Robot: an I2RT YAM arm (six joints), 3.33 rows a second.
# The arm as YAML. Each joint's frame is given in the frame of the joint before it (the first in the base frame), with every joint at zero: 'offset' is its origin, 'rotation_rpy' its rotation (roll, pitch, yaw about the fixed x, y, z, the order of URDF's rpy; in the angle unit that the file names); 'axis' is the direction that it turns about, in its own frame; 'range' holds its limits. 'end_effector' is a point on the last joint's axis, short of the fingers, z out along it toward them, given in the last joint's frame.
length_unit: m
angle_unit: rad
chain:
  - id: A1
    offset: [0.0, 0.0, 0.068]
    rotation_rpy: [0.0, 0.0, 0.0]
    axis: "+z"
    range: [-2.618, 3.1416]
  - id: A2
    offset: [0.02, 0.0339, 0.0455]
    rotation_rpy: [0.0, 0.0, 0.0]
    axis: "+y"
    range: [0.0, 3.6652]
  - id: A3
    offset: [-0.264, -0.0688, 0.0]
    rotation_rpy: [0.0, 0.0, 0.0]
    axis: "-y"
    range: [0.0, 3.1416]
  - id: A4
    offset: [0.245, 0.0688, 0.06]
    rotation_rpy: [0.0, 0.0, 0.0]
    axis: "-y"
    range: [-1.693, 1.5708]
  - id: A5
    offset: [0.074, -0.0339, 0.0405]
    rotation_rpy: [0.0, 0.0, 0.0]
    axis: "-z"
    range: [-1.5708, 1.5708]
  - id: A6
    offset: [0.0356, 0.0, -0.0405]
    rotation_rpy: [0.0, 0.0, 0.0]
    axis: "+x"
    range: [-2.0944, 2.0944]
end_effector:
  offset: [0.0, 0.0, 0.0]
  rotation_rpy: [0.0, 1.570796, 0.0]
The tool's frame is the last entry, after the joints.
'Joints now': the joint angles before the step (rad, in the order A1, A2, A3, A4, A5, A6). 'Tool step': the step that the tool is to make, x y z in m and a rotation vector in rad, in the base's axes. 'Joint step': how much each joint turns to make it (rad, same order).
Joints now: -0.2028, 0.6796, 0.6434, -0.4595, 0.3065, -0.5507
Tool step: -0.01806, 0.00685, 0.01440, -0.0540, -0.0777, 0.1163
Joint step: 0.0000, -0.1125, 0.0030, -0.0061, -0.0893, -0.0862
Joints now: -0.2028, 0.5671, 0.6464, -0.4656, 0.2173, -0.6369
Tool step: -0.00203, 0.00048, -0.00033, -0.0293, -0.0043, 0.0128
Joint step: 0.0000, -0.0161, -0.0095, 0.0103, -0.0016, -0.0313
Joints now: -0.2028, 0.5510, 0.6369, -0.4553, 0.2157, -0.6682
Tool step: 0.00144, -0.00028, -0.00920, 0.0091, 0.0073, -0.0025
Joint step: 0.0000, -0.0034, -0.0340, 0.0199, -0.0004, 0.0080
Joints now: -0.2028, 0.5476, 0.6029, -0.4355, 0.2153, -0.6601
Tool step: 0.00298, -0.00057, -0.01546, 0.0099, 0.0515, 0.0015
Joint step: 0.0000, 0.0122, -0.0412, 0.0012, -0.0011, -0.0012
